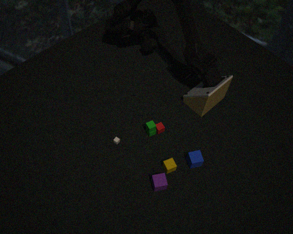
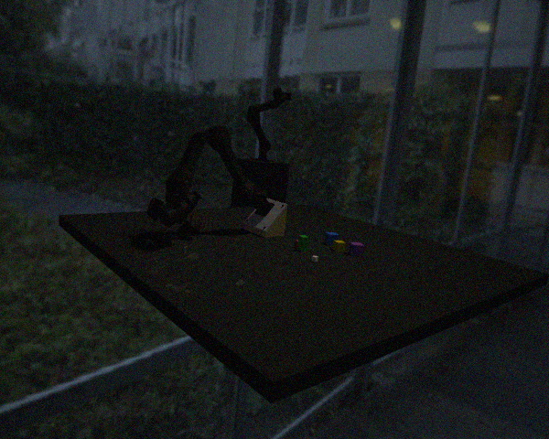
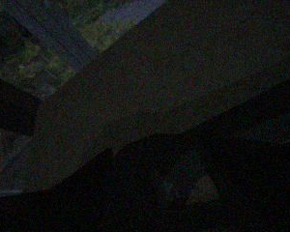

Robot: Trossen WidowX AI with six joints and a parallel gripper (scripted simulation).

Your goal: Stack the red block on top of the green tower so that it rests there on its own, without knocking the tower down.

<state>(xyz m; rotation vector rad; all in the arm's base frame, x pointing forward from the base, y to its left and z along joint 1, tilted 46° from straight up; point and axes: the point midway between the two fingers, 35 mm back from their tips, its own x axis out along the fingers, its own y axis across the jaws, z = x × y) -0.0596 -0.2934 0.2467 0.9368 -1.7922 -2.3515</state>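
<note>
Right now the red block is 350 mm to the left of my gripper tip, 330 mm ahead of it and 10 mm below it. From my gripper tip the other things lie so: blue block (510 mm to the left, 330 mm ahead, 10 mm below); then yellow block (470 mm to the left, 410 mm ahead, 10 mm below); then small white cube (460 mm ahead, 280 mm to the left, 20 mm below).
</note>
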